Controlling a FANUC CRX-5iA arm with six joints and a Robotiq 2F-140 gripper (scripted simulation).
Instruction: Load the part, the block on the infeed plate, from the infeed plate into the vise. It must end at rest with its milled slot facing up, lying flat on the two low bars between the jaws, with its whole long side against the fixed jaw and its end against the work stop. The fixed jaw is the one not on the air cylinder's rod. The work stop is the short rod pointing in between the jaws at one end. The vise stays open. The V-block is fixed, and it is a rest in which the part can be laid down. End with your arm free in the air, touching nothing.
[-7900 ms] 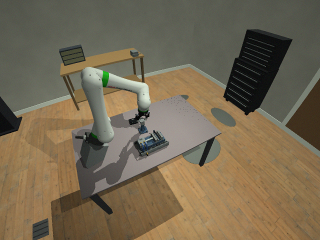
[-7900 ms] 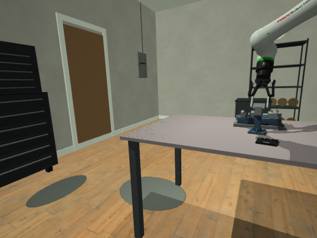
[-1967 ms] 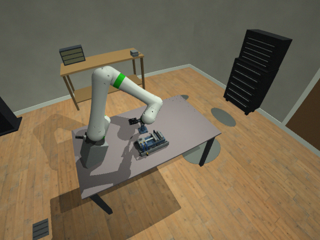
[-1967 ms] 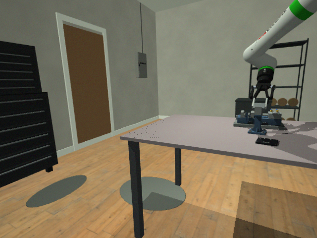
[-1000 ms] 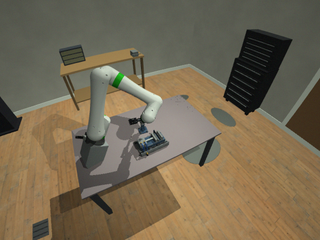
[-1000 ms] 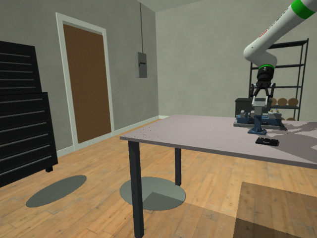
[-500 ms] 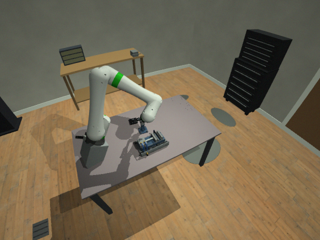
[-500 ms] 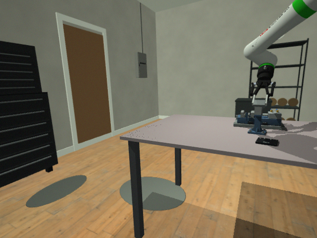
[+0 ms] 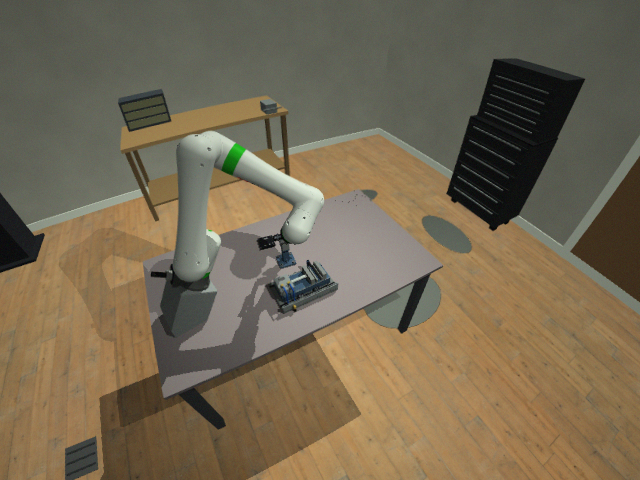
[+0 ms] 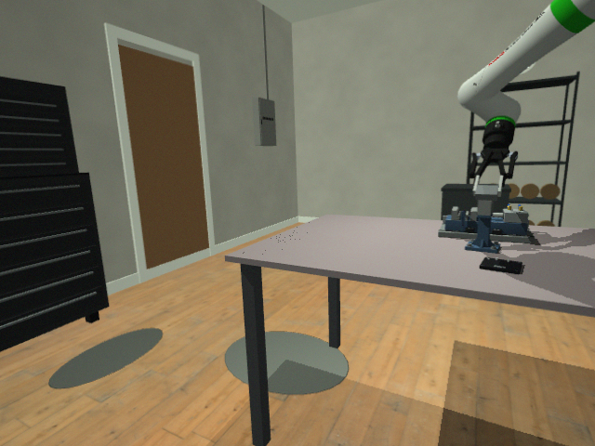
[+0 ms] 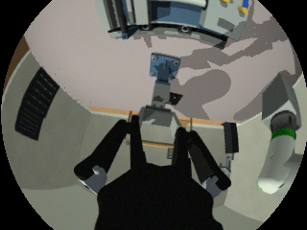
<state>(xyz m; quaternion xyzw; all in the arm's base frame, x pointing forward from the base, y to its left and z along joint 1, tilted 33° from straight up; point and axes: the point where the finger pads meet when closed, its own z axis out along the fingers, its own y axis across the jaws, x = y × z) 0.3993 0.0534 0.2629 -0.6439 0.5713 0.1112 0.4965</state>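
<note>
My gripper is now 10 mm to the right of the part and 20 mm above it. The rest, counted from my hand: air cylinder (80 mm behind, 190 mm to the right, 120 mm below); vise (10 mm ahead, 190 mm to the right, 160 mm below); black infeed plate (50 mm behind, 210 mm to the left, 200 mm below).
</note>
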